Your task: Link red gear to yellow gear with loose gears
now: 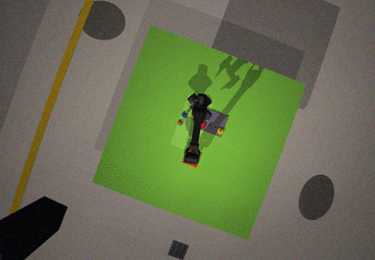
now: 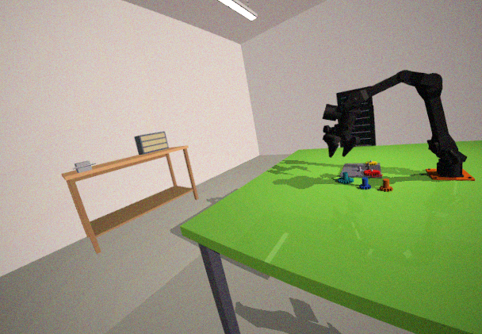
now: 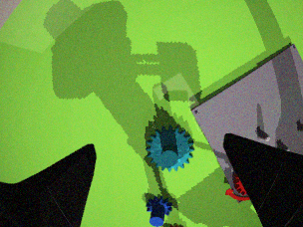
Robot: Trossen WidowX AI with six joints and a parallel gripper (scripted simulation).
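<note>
The teal gear lies 90 mm below my gripper tip, 30 mm behind it and 20 mm to the left of it. Also, from my gripper tip: red gear: 130 mm behind, 90 mm below, 80 mm to the right; then orange gear: 180 mm behind, 90 mm below, 80 mm to the left; then blue gear: 110 mm behind, 90 mm below, 70 mm to the left.
</note>
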